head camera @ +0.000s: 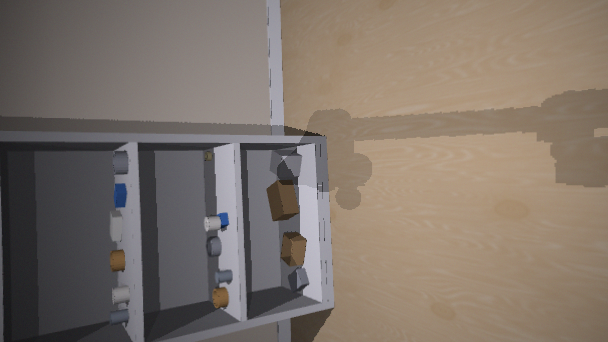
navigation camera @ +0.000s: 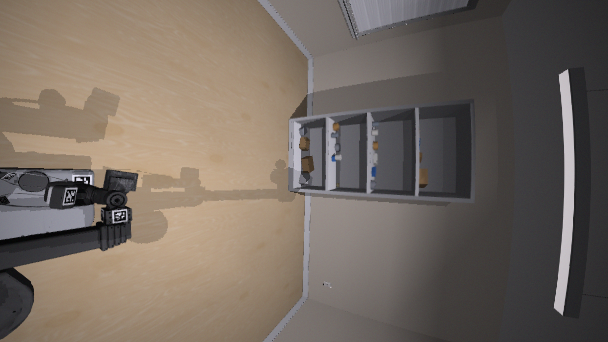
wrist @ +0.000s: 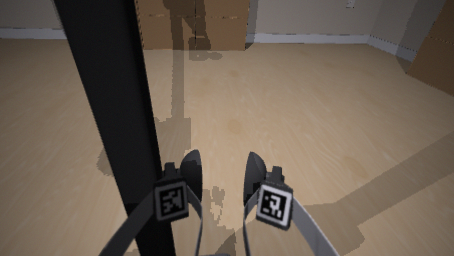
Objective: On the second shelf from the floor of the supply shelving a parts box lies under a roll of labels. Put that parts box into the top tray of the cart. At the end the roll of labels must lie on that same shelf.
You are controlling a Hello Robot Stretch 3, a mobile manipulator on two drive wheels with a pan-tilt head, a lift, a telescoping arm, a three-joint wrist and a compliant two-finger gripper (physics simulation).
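Where they show: gripper, fingertip midpoint: (wrist: 223, 169); robot's base at its link origin: (navigation camera: 35, 180).
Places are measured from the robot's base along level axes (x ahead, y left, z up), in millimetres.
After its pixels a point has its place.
The supply shelving (head camera: 240, 200) @(x 131, y -1935, z 511 mm) (navigation camera: 367, 150) @(x 297, y -1931, z 963 mm) stands against the wall, lying sideways in the turned head and navigation views. On its second shelf from the floor, a small blue parts box (head camera: 224, 219) @(x 226, y -2042, z 554 mm) (navigation camera: 333, 158) @(x 229, y -2042, z 558 mm) has a white roll of labels (head camera: 212, 223) @(x 239, y -2038, z 616 mm) (navigation camera: 338, 157) @(x 239, y -2038, z 619 mm) on top of it. In the wrist view my gripper (wrist: 223, 169) @(x 12, y 92, z 443 mm) is open and empty above the floor, with its fingers apart. The navigation view shows my wrist at the left, far from the shelving. The cart does not show in these views.
Orange (head camera: 220, 298) @(x 614, y -2072, z 576 mm) and grey (head camera: 214, 246) @(x 370, y -2151, z 571 mm) cylinders share the second shelf. Brown boxes (head camera: 283, 200) @(x 164, y -2154, z 162 mm) (head camera: 294, 249) @(x 428, y -2071, z 149 mm) stand on the bottom shelf. A blue item (head camera: 120, 195) @(x 79, y -2046, z 1016 mm) is among several things one shelf higher. Large cartons (wrist: 220, 30) @(x 231, y 2035, z 169 mm) stand by the wall in the wrist view.
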